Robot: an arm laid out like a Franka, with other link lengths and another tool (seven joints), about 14 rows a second.
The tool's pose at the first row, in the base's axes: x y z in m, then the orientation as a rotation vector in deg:
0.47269, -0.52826, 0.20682, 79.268, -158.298, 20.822
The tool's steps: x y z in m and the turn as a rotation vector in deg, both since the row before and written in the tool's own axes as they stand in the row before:
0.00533, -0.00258, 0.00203, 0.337, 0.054, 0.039
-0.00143, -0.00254, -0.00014, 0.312, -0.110, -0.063
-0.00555, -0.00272, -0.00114, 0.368, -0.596, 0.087
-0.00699, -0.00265, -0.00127, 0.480, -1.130, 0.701
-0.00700, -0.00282, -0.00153, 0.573, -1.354, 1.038
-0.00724, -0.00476, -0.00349, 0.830, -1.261, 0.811
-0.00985, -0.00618, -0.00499, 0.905, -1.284, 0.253
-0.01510, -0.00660, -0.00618, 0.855, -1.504, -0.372
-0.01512, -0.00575, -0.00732, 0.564, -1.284, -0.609
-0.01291, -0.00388, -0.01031, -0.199, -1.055, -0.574
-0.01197, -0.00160, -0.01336, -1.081, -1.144, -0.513
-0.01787, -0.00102, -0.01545, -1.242, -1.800, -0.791
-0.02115, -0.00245, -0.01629, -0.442, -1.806, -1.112
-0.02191, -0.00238, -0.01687, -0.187, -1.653, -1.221
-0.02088, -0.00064, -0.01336, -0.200, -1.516, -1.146
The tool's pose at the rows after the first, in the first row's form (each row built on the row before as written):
0.47167, -0.53439, 0.20604, 79.258, -158.354, 21.338
0.47454, -0.53470, 0.20649, 79.472, -158.453, 21.719
0.47995, -0.53164, 0.20743, 79.779, -159.067, 21.900
0.48614, -0.52737, 0.20839, -79.068, 159.558, -21.798
0.49245, -0.52319, 0.20981, -77.192, 158.748, -21.463
0.50014, -0.51968, 0.21379, -75.619, 157.723, -21.551
0.51022, -0.51482, 0.21969, -74.828, 156.322, -21.751
0.52353, -0.50594, 0.22703, -74.889, 154.426, -21.767
0.53564, -0.49624, 0.23566, -75.376, 152.738, -21.594
0.54395, -0.48660, 0.24689, -76.050, 151.662, -20.613
0.54899, -0.47600, 0.26055, -76.868, 150.998, -18.437
0.55641, -0.46030, 0.27660, -77.960, 149.685, -15.612
0.56627, -0.44303, 0.29457, -79.186, 147.748, -13.864
0.57569, -0.42524, 0.31368, -80.465, 145.727, -12.584
0.58338, -0.40760, 0.32932, -81.647, 143.855, -11.390

